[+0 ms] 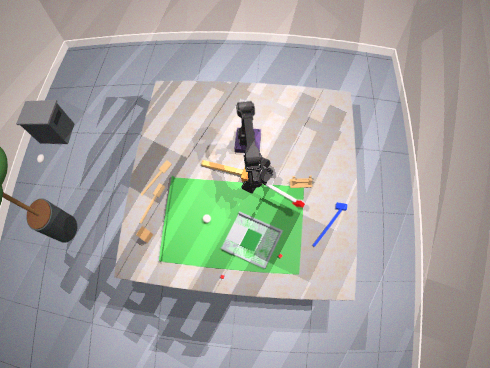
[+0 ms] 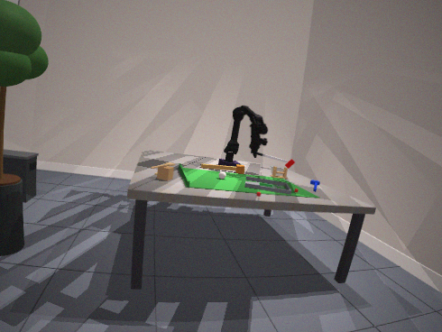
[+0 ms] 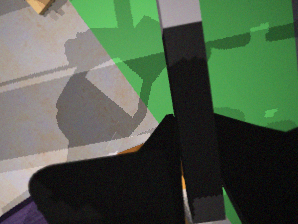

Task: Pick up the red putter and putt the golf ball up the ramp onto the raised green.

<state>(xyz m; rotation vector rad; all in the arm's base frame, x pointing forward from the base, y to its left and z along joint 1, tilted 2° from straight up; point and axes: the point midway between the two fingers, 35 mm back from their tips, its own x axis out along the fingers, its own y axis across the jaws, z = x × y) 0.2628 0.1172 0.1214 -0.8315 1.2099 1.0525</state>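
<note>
Right now my gripper tip is 40 mm short of the red putter, 110 mm to the right of it and 20 mm below it. The rest, counted from my gripper tip: white golf ball (220 mm ahead, 230 mm to the right, 100 mm below); then green mat (220 mm ahead, 100 mm to the right, 120 mm below); then blue putter (110 mm ahead, 410 mm to the left, 110 mm below).
</note>
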